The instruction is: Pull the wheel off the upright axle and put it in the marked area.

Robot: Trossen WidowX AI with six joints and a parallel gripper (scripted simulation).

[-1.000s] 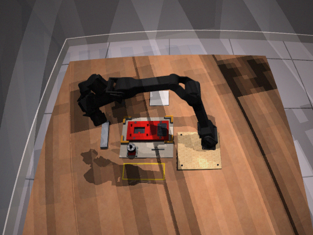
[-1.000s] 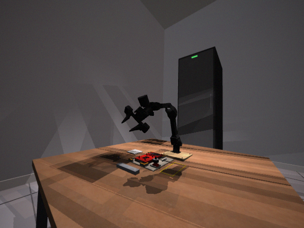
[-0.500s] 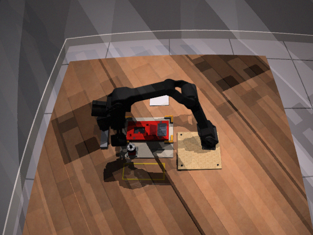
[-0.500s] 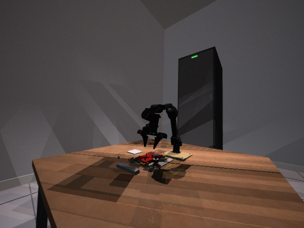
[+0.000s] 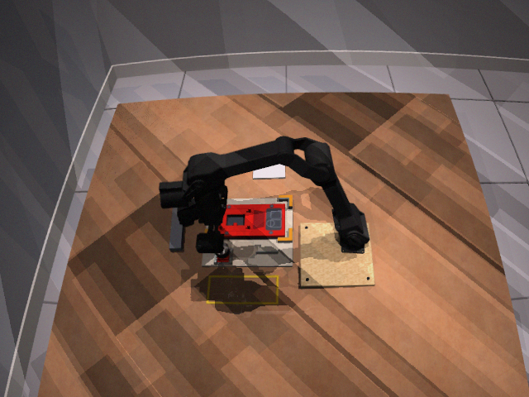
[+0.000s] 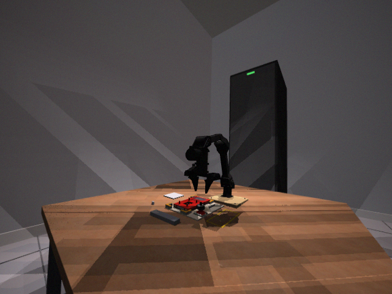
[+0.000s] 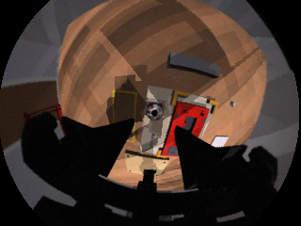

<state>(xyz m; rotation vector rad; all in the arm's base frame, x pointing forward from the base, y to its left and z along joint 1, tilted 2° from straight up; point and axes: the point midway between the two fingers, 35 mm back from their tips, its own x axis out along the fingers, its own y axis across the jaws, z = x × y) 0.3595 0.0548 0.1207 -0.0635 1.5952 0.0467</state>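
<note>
The wheel is 7 cm below my gripper tip. Also, from my gripper tip: grey bar (15 cm ahead, 9 cm to the right, 10 cm below); then white plate (10 cm behind, 33 cm to the right, 11 cm below).
</note>
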